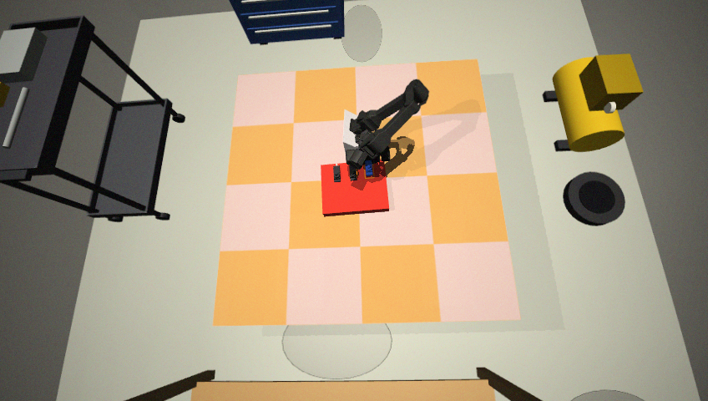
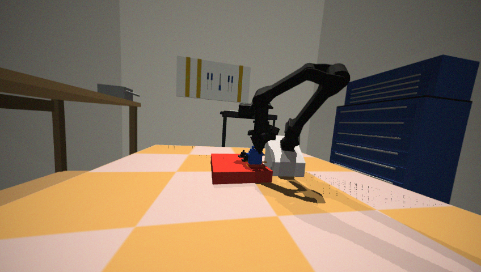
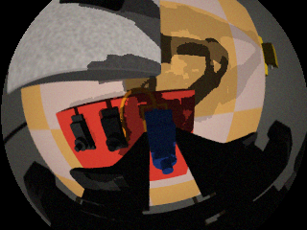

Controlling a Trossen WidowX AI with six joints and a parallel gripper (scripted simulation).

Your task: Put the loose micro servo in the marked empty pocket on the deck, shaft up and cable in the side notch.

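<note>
My gripper tip is now 13 cm short of the red deck, 5 cm to the left of it and 8 cm above it.
</note>
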